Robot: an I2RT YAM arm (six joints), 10 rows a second.
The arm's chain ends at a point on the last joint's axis. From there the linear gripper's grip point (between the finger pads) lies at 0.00 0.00 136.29 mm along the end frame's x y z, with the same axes.
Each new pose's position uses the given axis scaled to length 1; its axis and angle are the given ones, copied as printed.
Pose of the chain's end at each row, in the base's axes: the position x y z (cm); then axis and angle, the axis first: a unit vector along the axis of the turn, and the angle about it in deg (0 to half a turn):
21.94 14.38 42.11 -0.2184 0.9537 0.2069 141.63
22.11 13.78 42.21 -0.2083 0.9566 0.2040 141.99
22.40 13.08 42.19 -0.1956 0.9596 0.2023 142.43
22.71 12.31 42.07 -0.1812 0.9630 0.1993 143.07
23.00 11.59 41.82 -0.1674 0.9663 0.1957 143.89
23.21 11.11 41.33 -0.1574 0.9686 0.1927 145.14
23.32 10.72 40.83 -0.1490 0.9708 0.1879 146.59
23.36 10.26 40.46 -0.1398 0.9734 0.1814 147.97
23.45 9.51 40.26 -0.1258 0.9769 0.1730 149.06
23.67 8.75 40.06 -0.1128 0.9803 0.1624 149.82
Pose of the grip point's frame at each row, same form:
28.91 21.03 32.47 -0.2184 0.9537 0.2069 141.63
29.10 20.28 32.49 -0.2083 0.9566 0.2040 141.99
29.41 19.45 32.39 -0.1956 0.9596 0.2023 142.43
29.71 18.50 32.15 -0.1812 0.9630 0.1993 143.07
29.95 17.59 31.75 -0.1674 0.9663 0.1957 143.89
30.00 16.97 31.07 -0.1574 0.9686 0.1927 145.14
29.91 16.40 30.34 -0.1490 0.9708 0.1879 146.59
29.76 15.72 29.73 -0.1398 0.9734 0.1814 147.97
29.74 14.67 29.33 -0.1258 0.9769 0.1730 149.06
29.92 13.57 28.95 -0.1128 0.9803 0.1624 149.82

